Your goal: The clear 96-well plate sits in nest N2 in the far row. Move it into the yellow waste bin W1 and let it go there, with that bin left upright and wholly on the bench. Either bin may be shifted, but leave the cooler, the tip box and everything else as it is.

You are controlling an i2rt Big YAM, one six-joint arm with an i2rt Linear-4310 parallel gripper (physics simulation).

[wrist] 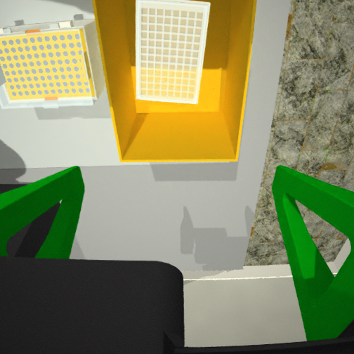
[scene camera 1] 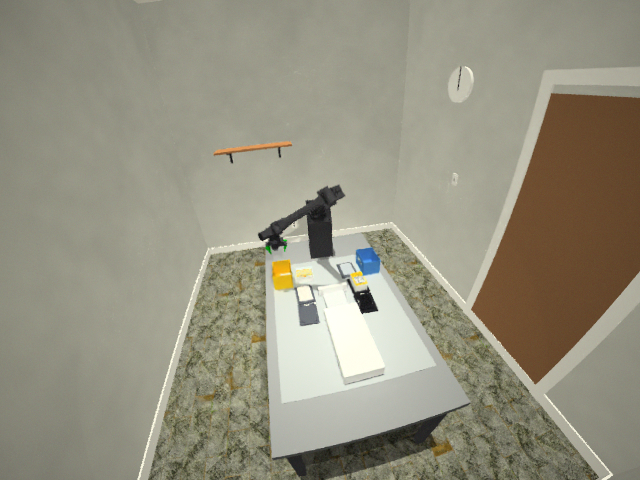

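Seen in the pictures: gripper, fingertip midpoint: (scene camera 1: 277, 252); arm's base at its link origin: (scene camera 1: 316, 210).
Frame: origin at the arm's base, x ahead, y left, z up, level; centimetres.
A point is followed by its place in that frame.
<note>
The clear 96-well plate (wrist: 170, 55) lies inside the yellow waste bin (scene camera 1: 282, 277) @[x 23.5, y -42.0, z -30.1 cm] (wrist: 180, 142), slightly turned to the bin walls in the wrist view. Its end at the top of that view looks a little raised; how it rests there is hard to tell. The plate cannot be made out in the scene view. The bin stands upright on the bench, near its left edge in the scene view. My gripper (scene camera 1: 277, 249) @[x 15.5, y -39.8, z -14.7 cm] (wrist: 178, 176) is wide open and empty, above and just beyond the bin's end nearest the robot base, apart from bin and plate.
The tip box (scene camera 1: 303, 273) @[x 23.4, y -26.1, z -33.8 cm] (wrist: 45, 65) stands beside the yellow bin. A dark nest with a pale plate (scene camera 1: 305, 293) @[x 38.1, y -32.2, z -38.2 cm], another dark nest (scene camera 1: 308, 314) @[x 54.4, y -38.4, z -39.5 cm], a long white box (scene camera 1: 354, 341) @[x 89.2, y -28.6, z -32.3 cm], a yellow-topped box (scene camera 1: 358, 281) @[x 52.1, y 1.5, z -33.1 cm], a black tray (scene camera 1: 366, 302) @[x 66.7, y -2.7, z -38.1 cm] and the blue bin (scene camera 1: 368, 262) @[x 43.4, y 16.8, z -29.0 cm] stand on the bench.
</note>
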